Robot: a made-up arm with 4 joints.
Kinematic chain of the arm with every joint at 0, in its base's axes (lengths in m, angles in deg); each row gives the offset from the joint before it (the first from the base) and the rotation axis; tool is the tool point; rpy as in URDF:
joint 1: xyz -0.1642 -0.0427 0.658 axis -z
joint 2: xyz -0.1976 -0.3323 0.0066 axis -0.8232 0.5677 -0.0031
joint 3: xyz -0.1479 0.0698 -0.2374 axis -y
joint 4: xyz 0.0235 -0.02 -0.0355 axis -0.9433 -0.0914 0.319
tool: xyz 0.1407 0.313 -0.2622 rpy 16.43 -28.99 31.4
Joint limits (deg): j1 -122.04..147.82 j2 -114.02..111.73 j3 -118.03..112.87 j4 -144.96..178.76
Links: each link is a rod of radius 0.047 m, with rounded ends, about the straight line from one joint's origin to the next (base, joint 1, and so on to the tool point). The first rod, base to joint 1, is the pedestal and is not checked.
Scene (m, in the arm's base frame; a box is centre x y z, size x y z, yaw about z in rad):
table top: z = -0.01
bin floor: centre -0.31 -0.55 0 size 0.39 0.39 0.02 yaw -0.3
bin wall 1: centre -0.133 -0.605 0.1 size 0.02 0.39 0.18 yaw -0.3
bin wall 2: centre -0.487 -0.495 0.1 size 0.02 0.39 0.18 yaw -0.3
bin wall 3: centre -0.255 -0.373 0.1 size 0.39 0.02 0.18 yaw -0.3
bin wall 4: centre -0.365 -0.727 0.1 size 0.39 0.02 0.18 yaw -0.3
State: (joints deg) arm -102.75 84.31 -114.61 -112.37
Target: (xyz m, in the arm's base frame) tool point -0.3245 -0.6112 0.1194
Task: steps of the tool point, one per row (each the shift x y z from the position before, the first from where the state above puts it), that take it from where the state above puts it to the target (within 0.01 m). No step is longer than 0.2 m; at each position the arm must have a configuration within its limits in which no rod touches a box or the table.
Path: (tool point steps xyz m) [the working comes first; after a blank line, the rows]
Joints at the target: -58.35 26.94 -118.03 -64.62
Straight joint move there: touches bin wall 1.

1: -0.0452 -0.0069 -0.1014
2: -0.0642 -0.0100 -0.0774
3: -0.0750 -0.0140 -0.0487
4: -0.0765 -0.0173 -0.0181
5: -0.0686 -0.0188 0.0114
6: -0.1615 -0.0431 -0.0362
7: -0.1623 -0.0158 -0.0103
8: -0.1538 0.0079 0.0128
9: -0.1380 0.0263 0.0317
10: -0.1184 0.0384 0.0454
11: -0.0334 0.0406 -0.0870
12: 0.0075 0.0044 -0.0814
13: 0.0259 -0.0450 -0.0550

